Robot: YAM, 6 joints.
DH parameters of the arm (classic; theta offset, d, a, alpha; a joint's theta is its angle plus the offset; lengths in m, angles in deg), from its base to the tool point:
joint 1: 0 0.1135 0.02 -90
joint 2: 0 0 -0.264 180
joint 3: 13.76 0 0.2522 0
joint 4: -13.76 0 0.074 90
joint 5: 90 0 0 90
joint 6: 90 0.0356 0 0
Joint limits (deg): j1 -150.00..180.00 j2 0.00..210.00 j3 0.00..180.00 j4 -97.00..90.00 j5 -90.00..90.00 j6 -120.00..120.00
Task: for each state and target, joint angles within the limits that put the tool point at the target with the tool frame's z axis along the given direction. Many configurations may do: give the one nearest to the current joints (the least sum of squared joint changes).
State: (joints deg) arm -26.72 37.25 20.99 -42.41 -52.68 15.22
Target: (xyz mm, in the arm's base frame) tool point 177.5 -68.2 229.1 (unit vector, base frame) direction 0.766 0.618 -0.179
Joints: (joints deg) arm -30.98 53.78 27.09 -1.17 -67.49 15.22
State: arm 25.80 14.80 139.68 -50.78 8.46 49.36
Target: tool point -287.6 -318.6 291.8 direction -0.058 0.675 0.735
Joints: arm 50.19 5.60 157.03 -94.66 -28.48 49.36
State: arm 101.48 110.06 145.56 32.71 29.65 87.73
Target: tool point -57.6 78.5 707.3 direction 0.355 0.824 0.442
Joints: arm 145.00 86.27 149.98 3.94 61.46 87.73
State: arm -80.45 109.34 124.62 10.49 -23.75 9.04
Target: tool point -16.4 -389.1 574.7 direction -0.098 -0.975 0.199
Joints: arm -92.09 113.34 150.93 -26.09 3.58 9.04
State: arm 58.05 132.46 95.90 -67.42 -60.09 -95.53
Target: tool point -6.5 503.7 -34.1 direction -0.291 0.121 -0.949
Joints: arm 89.56 161.59 118.43 -39.72 -16.97 -95.53
